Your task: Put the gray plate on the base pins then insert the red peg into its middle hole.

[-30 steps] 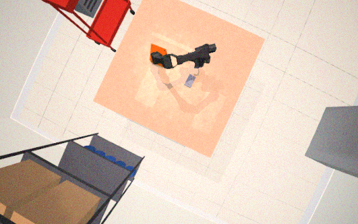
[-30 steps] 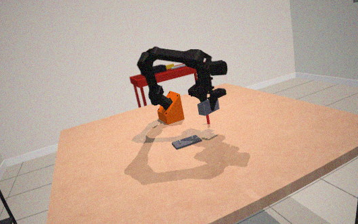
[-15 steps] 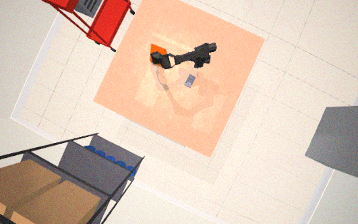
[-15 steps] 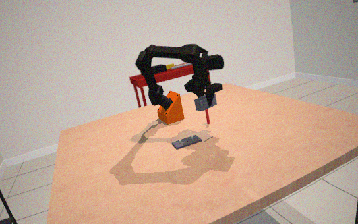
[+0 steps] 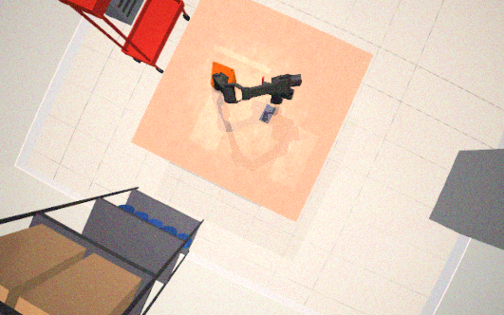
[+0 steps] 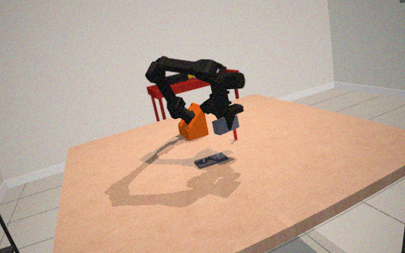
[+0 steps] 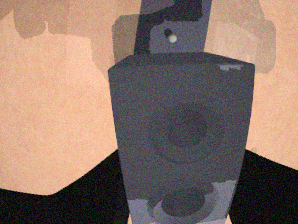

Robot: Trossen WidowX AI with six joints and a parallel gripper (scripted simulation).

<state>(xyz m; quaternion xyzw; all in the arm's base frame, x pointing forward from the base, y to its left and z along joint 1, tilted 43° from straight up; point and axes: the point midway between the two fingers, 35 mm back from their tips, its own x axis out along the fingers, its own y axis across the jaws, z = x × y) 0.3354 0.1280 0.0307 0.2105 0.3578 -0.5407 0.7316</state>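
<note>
Right now the base is 1 cm ahead of my gripper tip, 9 cm to the right of it and 10 cm below it. Also, from my gripper tip: gray plate (3 cm above); red peg (14 cm behind, 8 cm to the left, 7 cm below).
</note>
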